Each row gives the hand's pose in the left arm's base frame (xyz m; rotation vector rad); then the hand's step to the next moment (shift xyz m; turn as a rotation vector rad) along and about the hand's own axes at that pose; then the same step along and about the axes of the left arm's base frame.
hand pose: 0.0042 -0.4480 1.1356 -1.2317 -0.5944 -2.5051
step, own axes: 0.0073 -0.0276 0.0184 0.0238 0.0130 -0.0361
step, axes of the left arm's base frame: -0.0035 0.0324 0.0095 -0.0333 -0.0304 0.0023
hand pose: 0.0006 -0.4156 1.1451 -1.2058 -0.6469 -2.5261
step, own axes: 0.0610 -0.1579 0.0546 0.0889 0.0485 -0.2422
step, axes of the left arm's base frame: -0.0676 0.1609 0.0343 -0.1957 -0.1673 -0.0511
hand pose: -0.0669 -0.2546 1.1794 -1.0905 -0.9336 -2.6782
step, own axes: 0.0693 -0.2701 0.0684 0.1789 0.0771 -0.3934
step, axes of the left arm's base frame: -0.0940 0.2662 -0.0521 -0.3438 -0.2660 -0.0609
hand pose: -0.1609 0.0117 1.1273 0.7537 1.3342 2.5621
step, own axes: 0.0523 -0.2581 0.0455 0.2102 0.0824 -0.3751
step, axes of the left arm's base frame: -0.0457 0.2041 -0.1664 -0.3612 -0.2447 -0.0367
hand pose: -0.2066 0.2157 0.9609 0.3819 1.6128 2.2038
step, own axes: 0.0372 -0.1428 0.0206 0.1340 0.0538 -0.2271
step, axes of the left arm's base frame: -0.0037 0.0727 -0.1300 -0.2252 -0.1462 -0.0185
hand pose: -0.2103 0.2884 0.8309 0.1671 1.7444 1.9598
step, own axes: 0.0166 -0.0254 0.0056 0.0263 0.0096 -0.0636
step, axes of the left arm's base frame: -0.0047 0.0136 -0.0273 -0.0518 -0.0457 -0.0078
